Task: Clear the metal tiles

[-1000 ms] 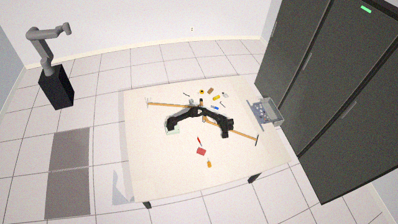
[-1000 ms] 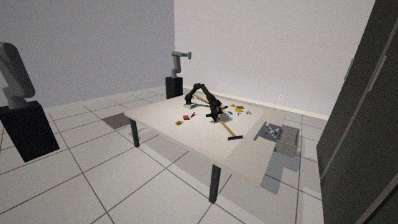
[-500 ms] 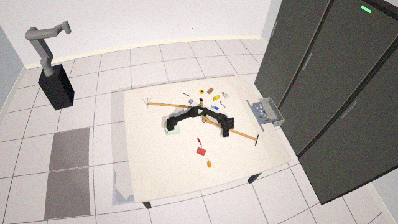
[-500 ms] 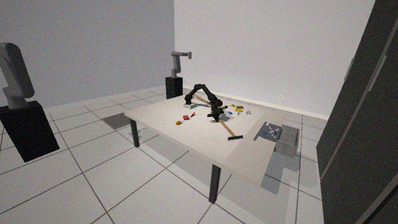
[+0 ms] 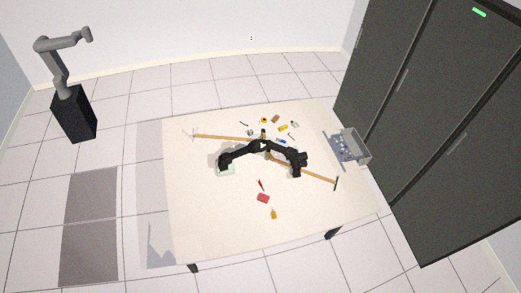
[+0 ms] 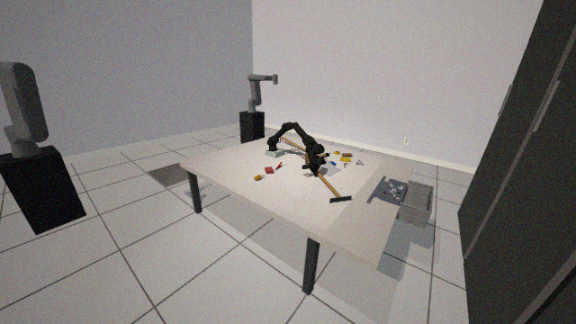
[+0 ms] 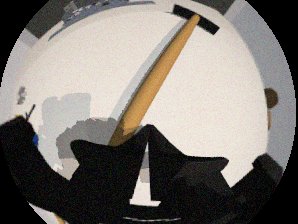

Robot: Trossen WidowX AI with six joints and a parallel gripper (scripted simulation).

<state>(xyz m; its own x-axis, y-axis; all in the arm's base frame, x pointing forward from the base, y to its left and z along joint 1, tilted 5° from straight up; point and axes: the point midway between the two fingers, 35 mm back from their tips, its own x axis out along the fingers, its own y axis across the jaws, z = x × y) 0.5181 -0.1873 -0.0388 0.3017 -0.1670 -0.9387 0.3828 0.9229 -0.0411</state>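
The long scraper is 50 mm above my gripper tip, 30 mm ahead of it and 10 mm to the left of it. Round my gripper tip: red block 330 mm behind, 120 mm to the right; then blue piece 330 mm to the left, 10 mm below; then red tool 310 mm behind, 30 mm to the right.
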